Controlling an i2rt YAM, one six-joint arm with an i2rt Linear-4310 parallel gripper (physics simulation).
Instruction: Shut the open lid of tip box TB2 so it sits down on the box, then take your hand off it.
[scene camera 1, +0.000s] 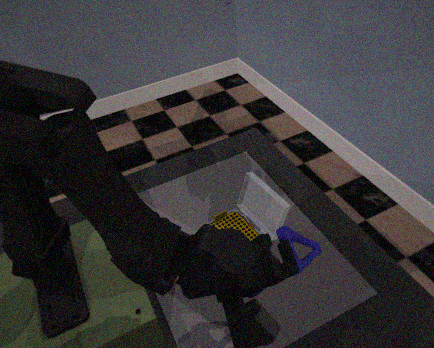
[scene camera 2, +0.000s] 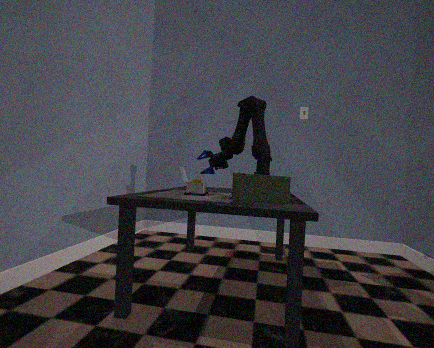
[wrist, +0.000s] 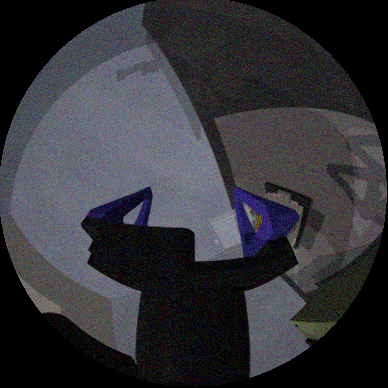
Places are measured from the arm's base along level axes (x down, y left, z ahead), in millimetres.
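Pixels of known places: gripper, fingertip midpoint: (scene camera 1: 300, 258) (scene camera 2: 198, 166) (wrist: 192, 191); arm's base, link origin: (scene camera 1: 58, 278) (scene camera 2: 262, 176).
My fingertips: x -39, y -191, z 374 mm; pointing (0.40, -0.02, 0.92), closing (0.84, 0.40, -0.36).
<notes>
For each thing: its top centre in the pictures, then the offset to it from my fingertips. Level surfaces: height alone.
- tip box, top centre: (scene camera 1: 235, 232) (wrist: 266, 237) (scene camera 2: 197, 181) dz -39, dx +83, dy +159 mm
- table with yellow tip rack, top centre: (scene camera 1: 235, 230) (wrist: 264, 240) dz -39, dx +75, dy +159 mm
- grey mat, surface height: dx +149 mm
The tip box (scene camera 2: 196, 188) stands on the table with yellow tip rack (scene camera 1: 235, 225) (wrist: 258, 220) showing in its top. Its pale, see-through lid (scene camera 1: 263, 204) (scene camera 2: 183, 174) (wrist: 226, 230) is open, standing up and leaning back from one side of the box. My gripper (scene camera 2: 200, 165) (wrist: 192, 191) is open, with nothing between its blue fingers. It hangs above the box, apart from the lid in scene camera 2. In the wrist view the lid shows beyond the right finger, which covers part of the box. In scene camera 1 the arm hides much of the box. No label is legible.
A green block (scene camera 1: 125, 295) (scene camera 2: 261, 188) stands on the table near the arm's base. A grey mat (scene camera 1: 330, 285) (wrist: 280, 145) lies under the box area. The dark table edge (scene camera 2: 215, 206) runs along the front in scene camera 2.
</notes>
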